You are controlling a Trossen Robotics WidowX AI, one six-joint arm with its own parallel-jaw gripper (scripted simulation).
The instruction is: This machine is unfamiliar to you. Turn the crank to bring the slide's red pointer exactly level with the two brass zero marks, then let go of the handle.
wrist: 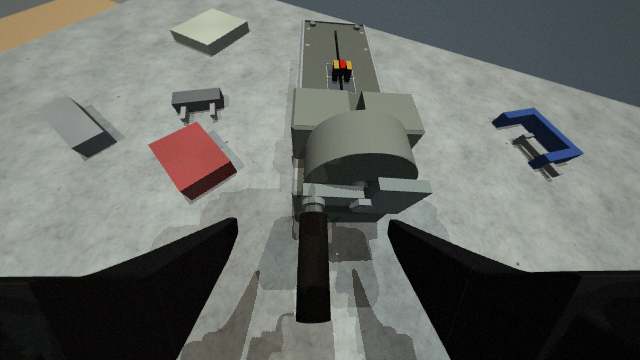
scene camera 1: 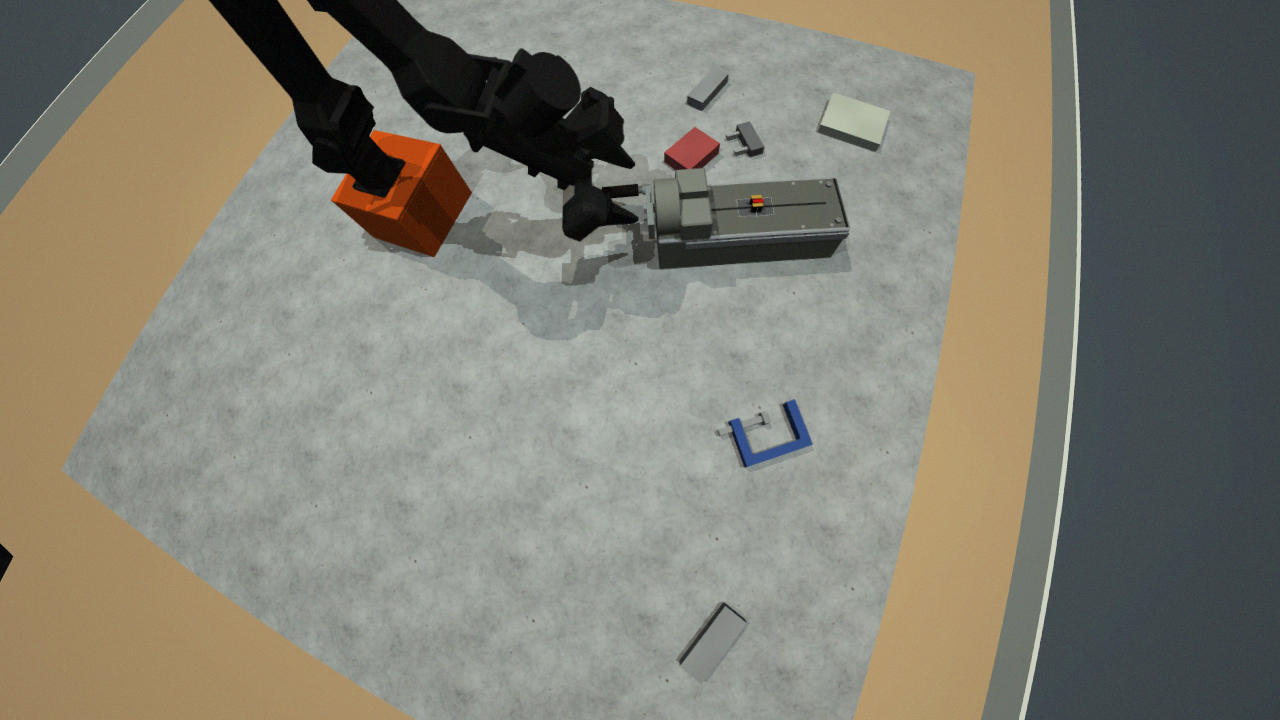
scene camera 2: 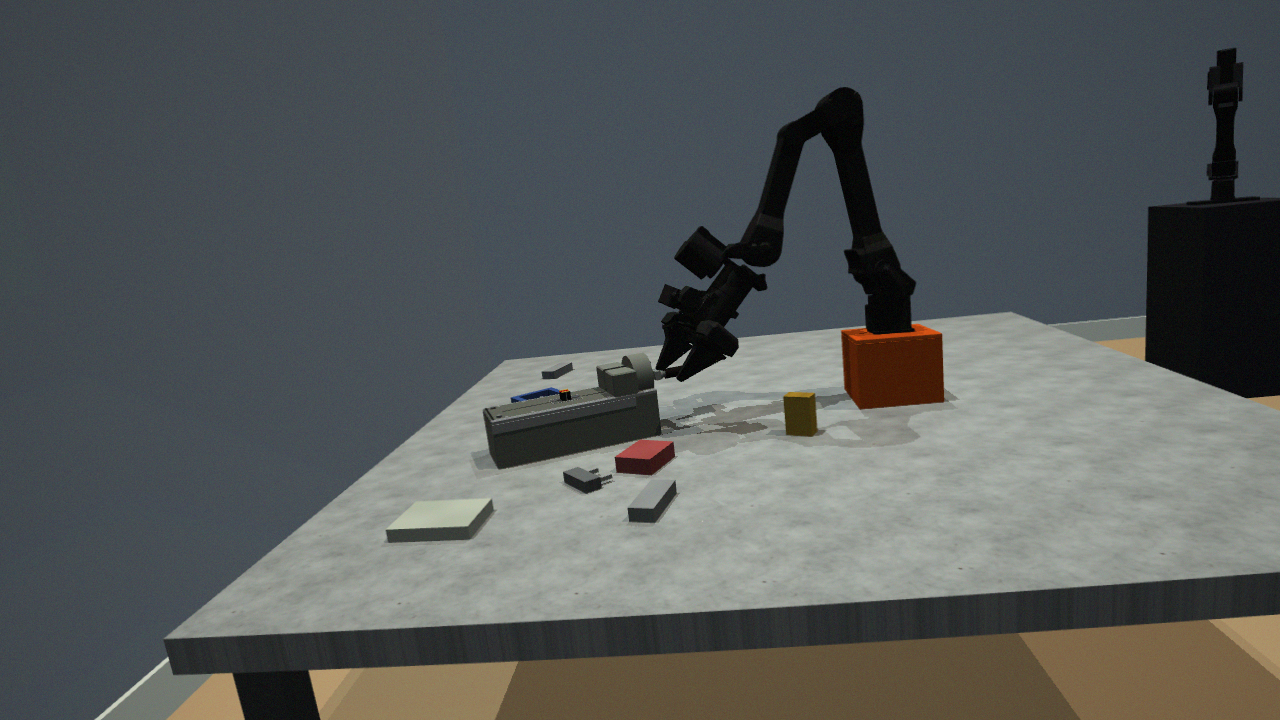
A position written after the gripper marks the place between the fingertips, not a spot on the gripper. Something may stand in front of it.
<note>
The gripper [scene camera 1: 634, 192] is open, with nothing in its grasp. Further things: a grey bracket [scene camera 2: 586, 481], a red block [scene camera 2: 645, 457] and a grey bar [scene camera 2: 648, 506].
The grey bracket also shows in the wrist view [wrist: 211, 99] and in scene camera 1 [scene camera 1: 751, 141]. The red block is seen too in the wrist view [wrist: 193, 161] and in scene camera 1 [scene camera 1: 695, 149]. The gripper is seen too in the wrist view [wrist: 315, 225] and in scene camera 2 [scene camera 2: 667, 375].
</note>
